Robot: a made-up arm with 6 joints. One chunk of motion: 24 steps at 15 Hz.
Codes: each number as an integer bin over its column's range. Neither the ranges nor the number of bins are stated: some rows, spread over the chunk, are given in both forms.
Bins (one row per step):
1: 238 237 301 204 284 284
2: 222 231 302 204 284 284
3: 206 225 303 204 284 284
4: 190 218 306 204 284 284
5: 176 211 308 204 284 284
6: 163 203 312 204 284 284
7: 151 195 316 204 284 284
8: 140 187 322 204 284 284
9: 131 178 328 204 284 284
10: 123 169 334 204 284 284
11: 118 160 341 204 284 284
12: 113 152 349 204 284 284
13: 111 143 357 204 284 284
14: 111 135 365 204 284 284
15: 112 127 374 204 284 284
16: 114 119 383 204 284 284
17: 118 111 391 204 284 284
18: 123 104 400 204 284 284
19: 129 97 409 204 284 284
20: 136 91 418 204 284 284
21: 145 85 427 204 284 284
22: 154 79 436 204 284 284
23: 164 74 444 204 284 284
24: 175 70 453 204 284 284
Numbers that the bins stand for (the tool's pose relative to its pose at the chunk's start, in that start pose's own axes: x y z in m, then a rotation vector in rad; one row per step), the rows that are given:
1: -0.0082 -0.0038 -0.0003 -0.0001 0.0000 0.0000
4: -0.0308 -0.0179 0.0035 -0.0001 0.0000 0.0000
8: -0.0542 -0.0409 0.0158 -0.0001 0.0000 0.0000
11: -0.0646 -0.0610 0.0303 -0.0001 0.0000 0.0000
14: -0.0679 -0.0796 0.0486 -0.0001 0.0000 0.0000
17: -0.0646 -0.0975 0.0684 -0.0001 0.0000 0.0000
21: -0.0519 -0.1168 0.0959 -0.0001 0.0000 0.0000
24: -0.0378 -0.1279 0.1157 -0.0001 0.0000 0.0000
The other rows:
2: -0.0157 -0.0082 0.0005 -0.0001 0.0000 0.0000
3: -0.0232 -0.0127 0.0013 -0.0001 0.0000 0.0000
5: -0.0373 -0.0231 0.0051 -0.0001 0.0000 0.0000
6: -0.0434 -0.0290 0.0081 -0.0001 0.0000 0.0000
7: -0.0491 -0.0350 0.0112 -0.0001 0.0000 0.0000
9: -0.0585 -0.0476 0.0203 -0.0001 0.0000 0.0000
10: -0.0622 -0.0543 0.0249 -0.0001 0.0000 0.0000
12: -0.0669 -0.0670 0.0364 -0.0001 0.0000 0.0000
13: -0.0679 -0.0737 0.0425 -0.0001 0.0000 0.0000
15: -0.0674 -0.0856 0.0554 -0.0001 0.0000 0.0000
16: -0.0665 -0.0915 0.0623 -0.0001 0.0000 0.0000
18: -0.0622 -0.1027 0.0753 -0.0001 0.0000 0.0000
19: -0.0594 -0.1079 0.0822 -0.0001 0.0000 0.0000
20: -0.0561 -0.1123 0.0890 -0.0001 0.0000 0.0000
22: -0.0477 -0.1213 0.1028 -0.0001 0.0000 0.0000
23: -0.0430 -0.1250 0.1089 -0.0001 0.0000 0.0000

